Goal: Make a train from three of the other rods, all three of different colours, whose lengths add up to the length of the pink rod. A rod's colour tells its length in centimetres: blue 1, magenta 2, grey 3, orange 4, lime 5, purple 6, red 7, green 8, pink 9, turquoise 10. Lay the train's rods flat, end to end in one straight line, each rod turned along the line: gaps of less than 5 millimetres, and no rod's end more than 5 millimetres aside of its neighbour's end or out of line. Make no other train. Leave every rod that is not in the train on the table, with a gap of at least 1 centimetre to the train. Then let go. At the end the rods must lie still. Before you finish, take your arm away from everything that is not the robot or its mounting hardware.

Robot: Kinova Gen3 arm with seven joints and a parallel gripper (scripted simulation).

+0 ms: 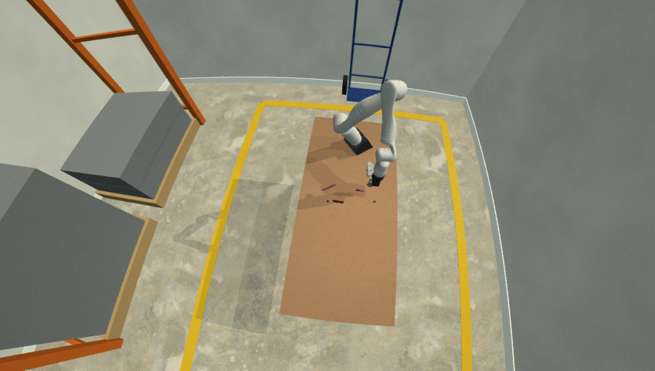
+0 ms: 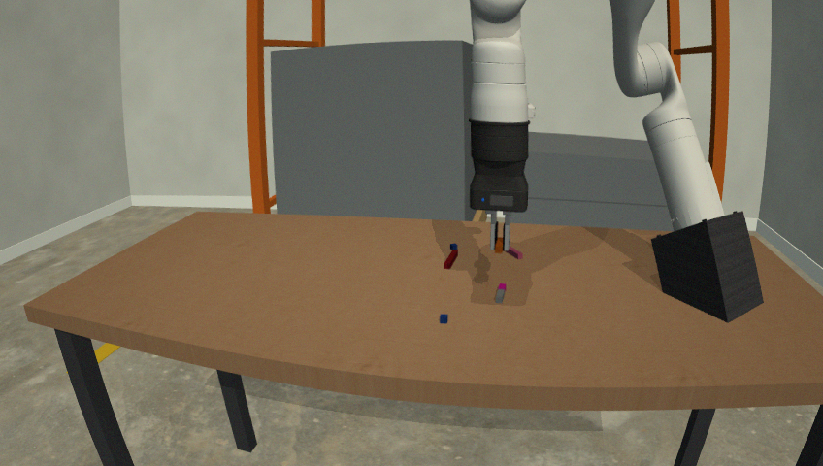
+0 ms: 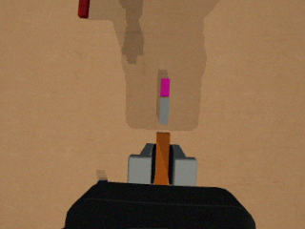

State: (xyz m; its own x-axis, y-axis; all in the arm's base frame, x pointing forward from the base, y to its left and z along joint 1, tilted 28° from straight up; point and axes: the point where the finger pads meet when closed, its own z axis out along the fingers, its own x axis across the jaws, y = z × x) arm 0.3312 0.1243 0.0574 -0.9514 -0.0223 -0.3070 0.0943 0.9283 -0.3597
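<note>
My hand is 11 cm above the grey rod and 4 cm to the left of it. The rest, counted from my hand: red rod (19 cm to the right, 11 cm below, 8 cm ahead); orange rod (1 cm below); magenta rod (11 cm below, 7 cm to the right, 1 cm behind).
</note>
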